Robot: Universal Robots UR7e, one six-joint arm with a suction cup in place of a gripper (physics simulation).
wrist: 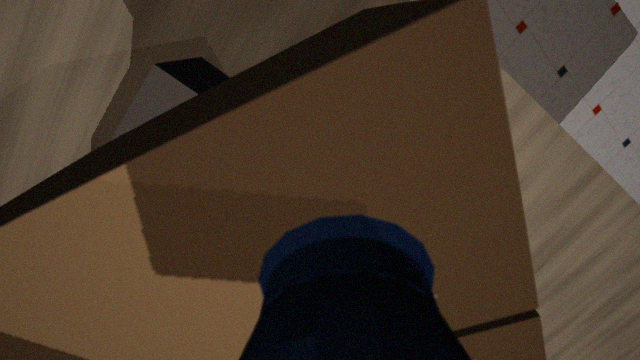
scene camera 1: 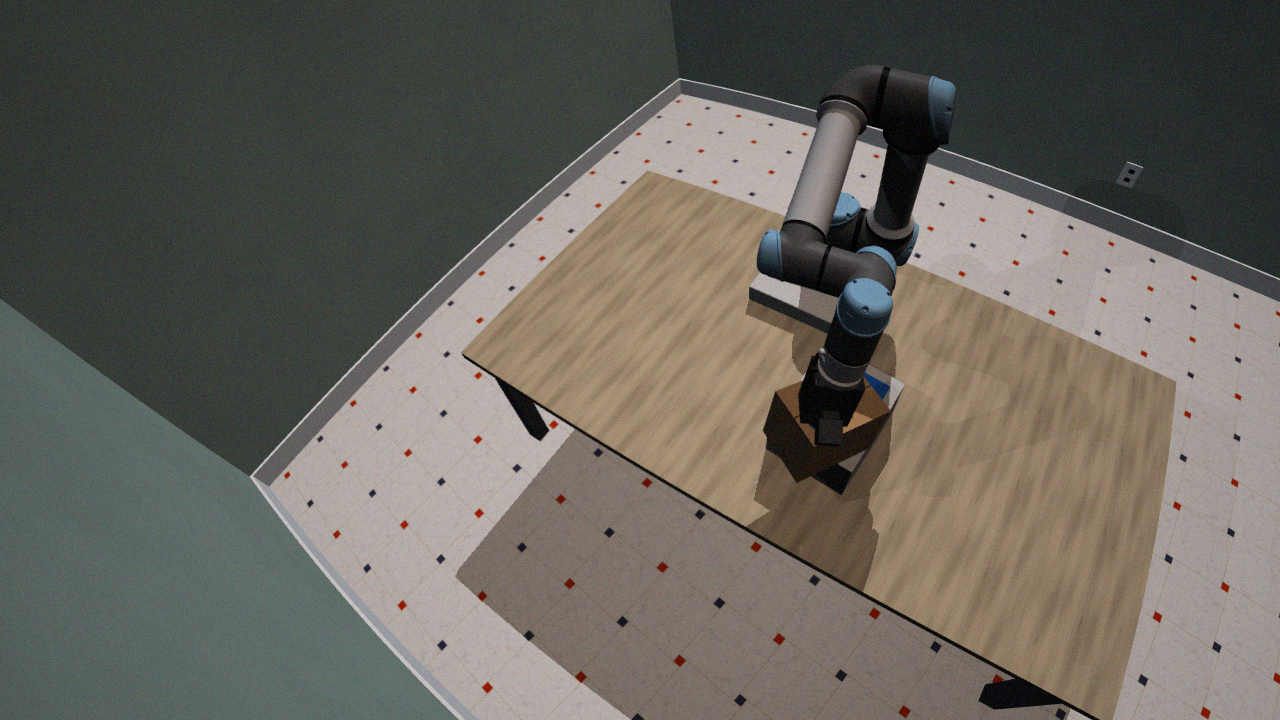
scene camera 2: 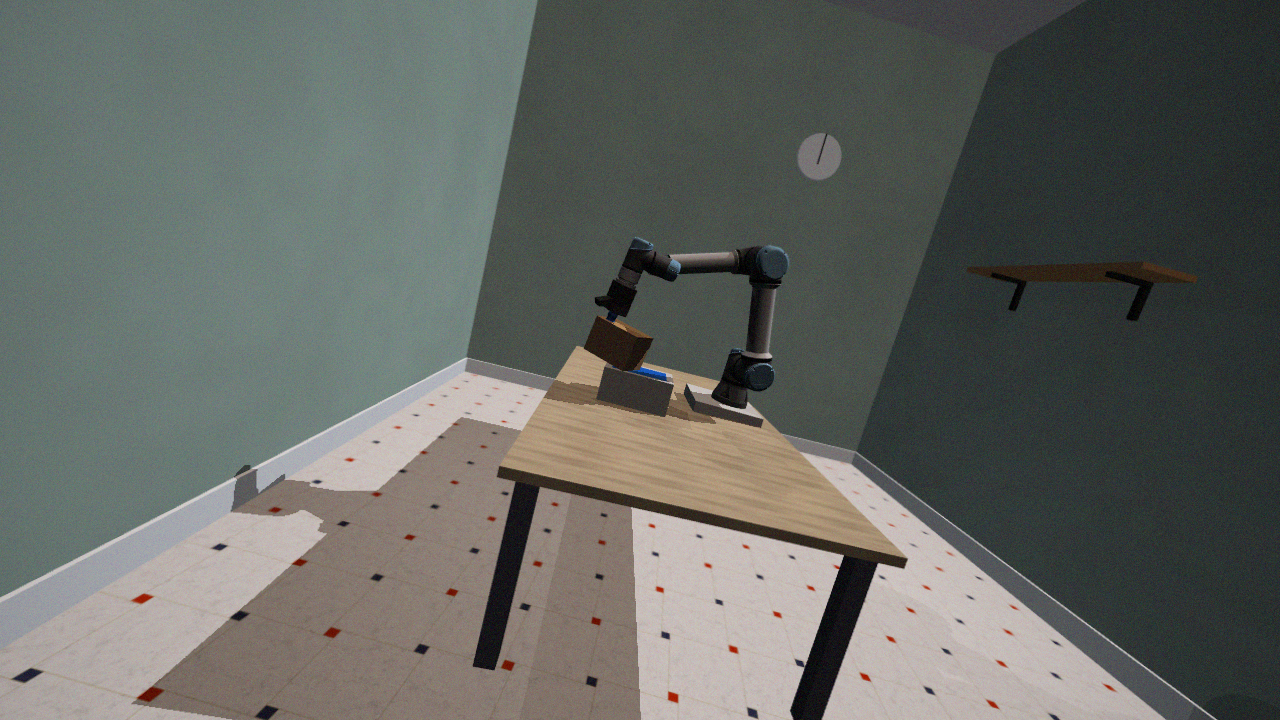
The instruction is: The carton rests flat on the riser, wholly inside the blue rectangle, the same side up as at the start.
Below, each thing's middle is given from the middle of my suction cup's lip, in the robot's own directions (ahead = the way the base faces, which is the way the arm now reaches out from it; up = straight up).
Right now my suction cup is 8 cm above the brown carton (scene camera 1: 793, 441), 5 cm past it and 1 cm to the right of it. The rest, counted from my suction cup: grey riser (scene camera 2: 648, 390) 22 cm below, 15 cm behind, 3 cm to the left.
